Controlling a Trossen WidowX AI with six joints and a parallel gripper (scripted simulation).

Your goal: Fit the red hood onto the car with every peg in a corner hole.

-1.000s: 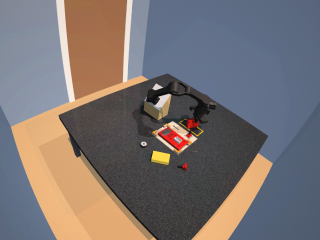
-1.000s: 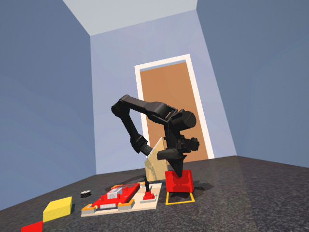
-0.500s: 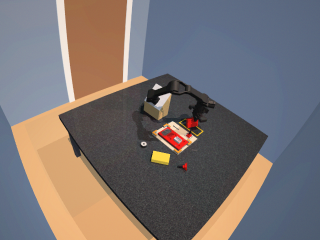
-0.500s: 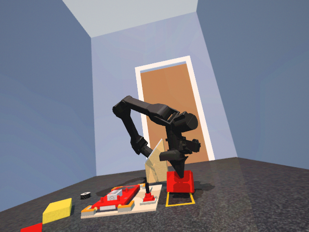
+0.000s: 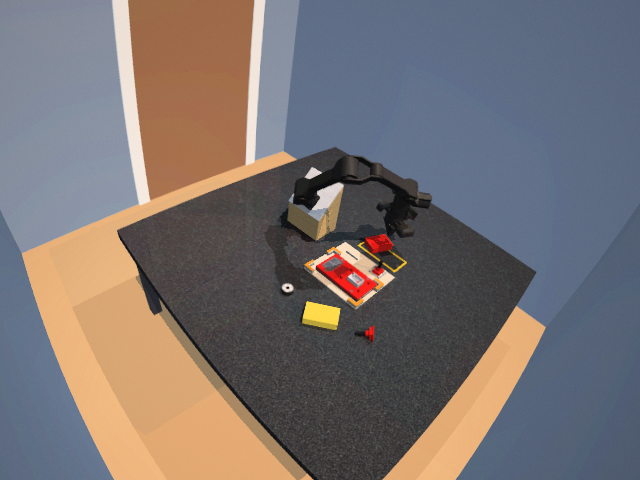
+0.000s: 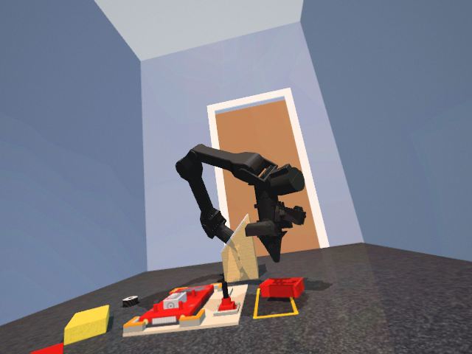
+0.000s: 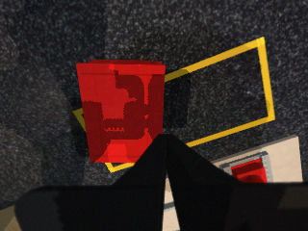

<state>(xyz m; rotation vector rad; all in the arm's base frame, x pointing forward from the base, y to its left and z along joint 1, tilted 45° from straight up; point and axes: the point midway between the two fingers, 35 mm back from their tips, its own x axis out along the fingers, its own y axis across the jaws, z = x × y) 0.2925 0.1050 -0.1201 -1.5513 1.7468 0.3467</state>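
The red hood lies 50 mm below my gripper tip and 30 mm behind it. From my gripper tip the other things lie so: grey engine block 240 mm to the right, 50 mm below, 50 mm ahead; yellow block 440 mm to the right, 80 mm ahead, 60 mm below; cream jig 220 mm to the right, 70 mm below, 10 mm ahead.
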